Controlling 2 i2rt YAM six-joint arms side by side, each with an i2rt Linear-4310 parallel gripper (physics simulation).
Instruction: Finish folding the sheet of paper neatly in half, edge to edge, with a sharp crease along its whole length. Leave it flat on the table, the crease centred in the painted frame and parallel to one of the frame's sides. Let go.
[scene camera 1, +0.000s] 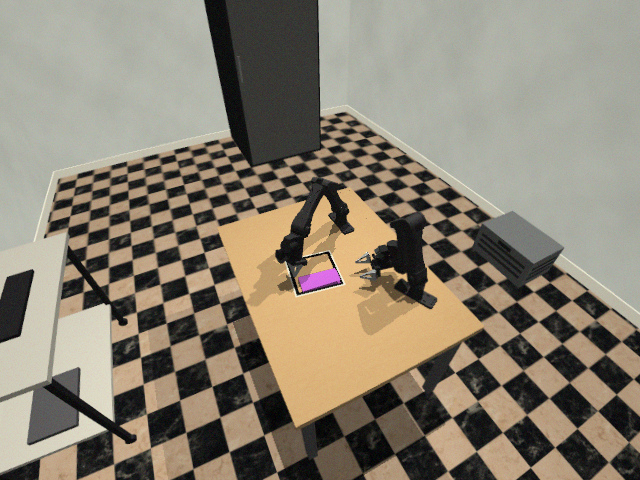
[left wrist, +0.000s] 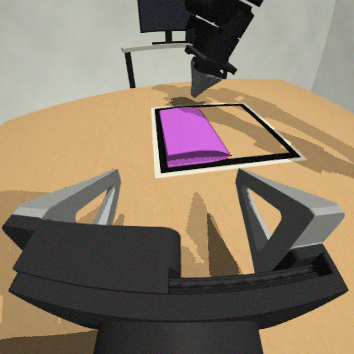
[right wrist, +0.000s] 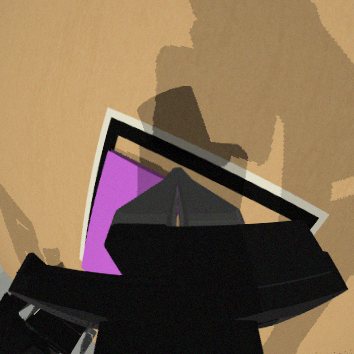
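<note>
The magenta folded paper (scene camera 1: 320, 279) (left wrist: 192, 132) (right wrist: 107, 200) lies along one side inside the painted frame (scene camera 1: 334, 265) (left wrist: 240, 161) (right wrist: 260, 195). Its long edges run roughly parallel to that side. In the left wrist view its upper layer bulges, with a dark gap at the near end. My right gripper (scene camera 1: 294, 274) (left wrist: 192, 95) (right wrist: 176, 173) is shut and empty, pointing down above the table near the paper's far end. It hides part of the paper in the right wrist view. My left gripper (scene camera 1: 355, 267) (left wrist: 177, 174) is open and empty, beside the frame, apart from the paper.
The wooden table (scene camera 1: 330, 351) carries both arms. A pale desk (scene camera 1: 31, 304) stands at the left in the scene view. A tall dark cabinet (scene camera 1: 276, 77) stands behind the table, and a grey drawer unit (scene camera 1: 516, 248) stands on the floor at the right.
</note>
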